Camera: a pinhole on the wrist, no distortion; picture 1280 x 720 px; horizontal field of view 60.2 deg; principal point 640.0 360.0 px. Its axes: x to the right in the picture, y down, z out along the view. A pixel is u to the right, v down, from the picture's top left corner.
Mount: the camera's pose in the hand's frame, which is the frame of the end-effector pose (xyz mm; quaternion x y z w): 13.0 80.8 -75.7 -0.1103 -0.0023 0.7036 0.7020
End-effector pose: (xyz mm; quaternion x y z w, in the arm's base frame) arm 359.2 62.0 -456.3 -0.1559 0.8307 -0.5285 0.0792
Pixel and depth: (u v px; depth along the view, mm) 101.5 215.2 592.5
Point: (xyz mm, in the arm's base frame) 551.3 -457.0 -593.3
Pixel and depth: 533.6 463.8 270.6
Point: 450.1 -42.1 -625.2
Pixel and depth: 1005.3 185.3 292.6
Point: 367.9 -28.3 -742.6
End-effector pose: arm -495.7 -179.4 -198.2 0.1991 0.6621 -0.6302 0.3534
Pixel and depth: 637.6 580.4 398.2
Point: -245.6 -431.3 -189.1
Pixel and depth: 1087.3 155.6 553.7
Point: -143.0 -571.1 -468.3
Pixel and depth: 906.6 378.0 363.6
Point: -247.1 -400.4 -305.3
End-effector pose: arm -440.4 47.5 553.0 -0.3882 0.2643 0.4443 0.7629
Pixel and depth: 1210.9 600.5 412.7
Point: -800.5 320.9 687.5
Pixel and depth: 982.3 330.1 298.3
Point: -632.5 269.2 607.4
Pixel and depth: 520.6 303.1 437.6
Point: -524.3 361.2 745.2
